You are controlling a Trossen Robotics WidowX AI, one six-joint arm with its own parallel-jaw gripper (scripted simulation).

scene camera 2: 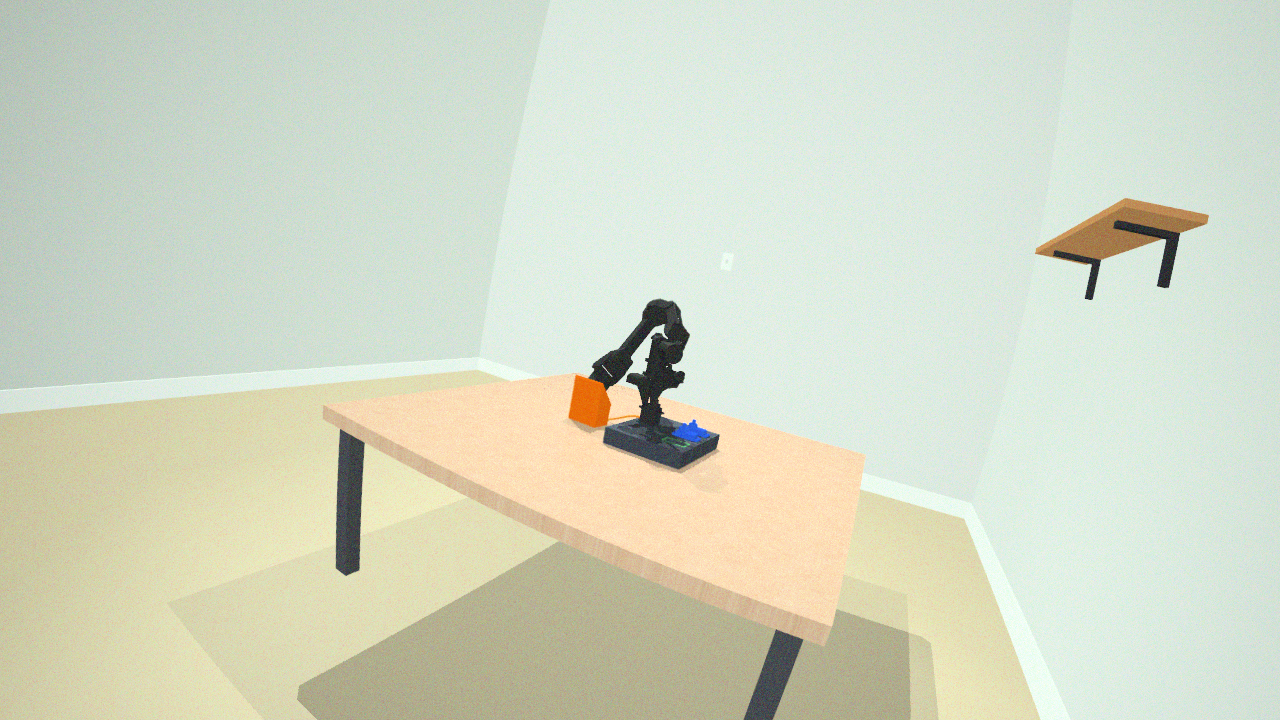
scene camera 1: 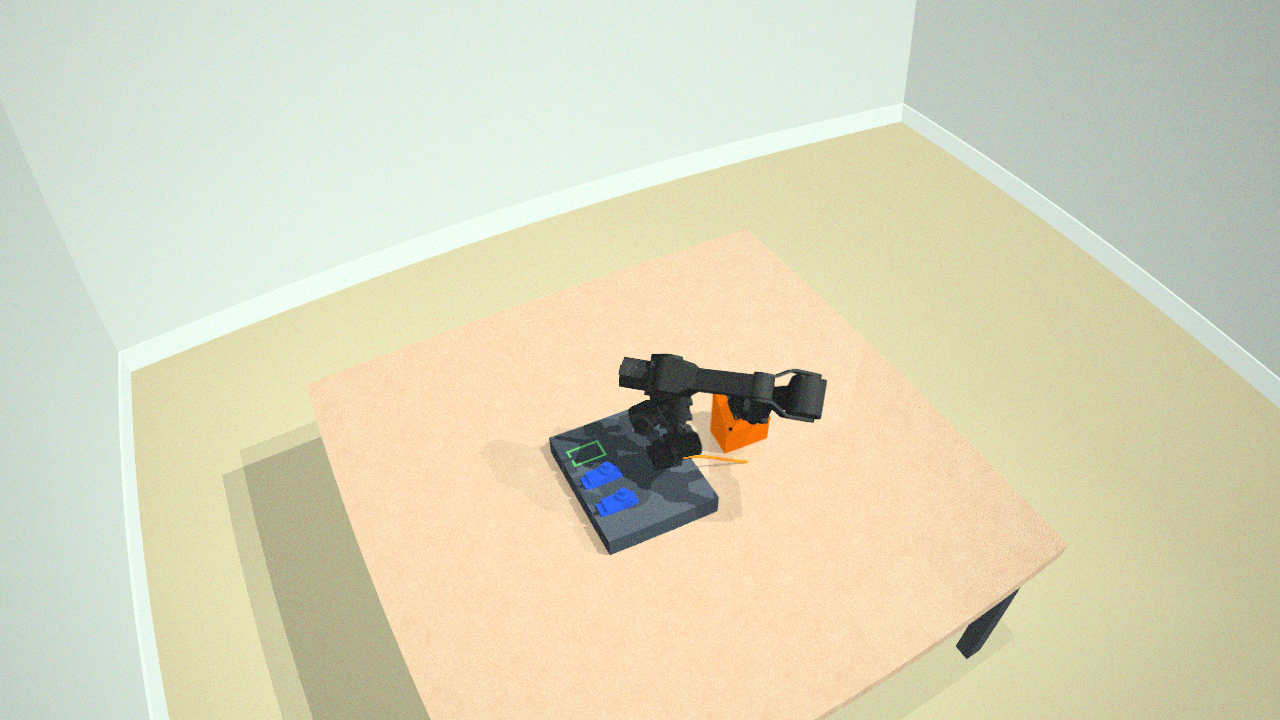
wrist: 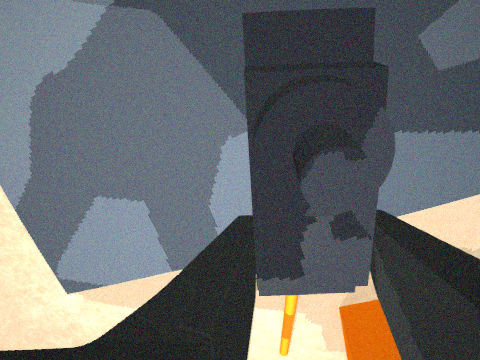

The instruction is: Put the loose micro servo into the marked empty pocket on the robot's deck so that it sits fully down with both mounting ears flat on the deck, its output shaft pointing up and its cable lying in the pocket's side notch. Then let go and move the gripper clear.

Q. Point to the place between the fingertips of my gripper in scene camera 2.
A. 648, 407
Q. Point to a micro servo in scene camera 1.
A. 658, 451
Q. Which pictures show my gripper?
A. Scene camera 2, scene camera 1 and the wrist view: all of them.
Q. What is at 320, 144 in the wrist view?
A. A micro servo.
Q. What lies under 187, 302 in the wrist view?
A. My gripper.
